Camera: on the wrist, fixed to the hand. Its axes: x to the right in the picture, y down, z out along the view.
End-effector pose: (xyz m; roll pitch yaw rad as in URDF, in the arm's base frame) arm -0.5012 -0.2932 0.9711 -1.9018 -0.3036 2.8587
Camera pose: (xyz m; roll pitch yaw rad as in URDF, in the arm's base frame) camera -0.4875 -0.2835 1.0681 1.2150 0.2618 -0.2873
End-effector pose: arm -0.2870 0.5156 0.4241 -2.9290 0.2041 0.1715
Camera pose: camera -0.2694 0.5949 0.4797 2.2516 -0.2219 -3.0090
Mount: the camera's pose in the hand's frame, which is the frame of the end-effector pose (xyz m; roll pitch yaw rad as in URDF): 0.0190 -0.0862 -0.0435 -0.6854 0.0095 -3.1007
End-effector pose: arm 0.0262 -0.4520 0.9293 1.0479 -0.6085 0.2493
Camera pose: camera 0.0960 -0.4398 0.8611 -1.7245 0.6486 -2.8770
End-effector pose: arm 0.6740 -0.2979 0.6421 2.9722 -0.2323 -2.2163
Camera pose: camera 0.7405 -0.3630 0.6741 2.6155 0.2296 0.8823
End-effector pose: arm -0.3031 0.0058 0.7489 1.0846 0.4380 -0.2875
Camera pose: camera -0.3264 0.0108 0.6534 -1.7749 -0.3974 2.8657
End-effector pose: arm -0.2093 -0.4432 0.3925 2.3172 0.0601 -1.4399
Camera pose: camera -0.1174 -0.4482 0.3577 -3.0011 -0.0365 1.6669
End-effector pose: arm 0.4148 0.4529 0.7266 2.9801 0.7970 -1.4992
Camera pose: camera 0.5091 0.4255 0.7333 2.6605 -0.7989 1.5823
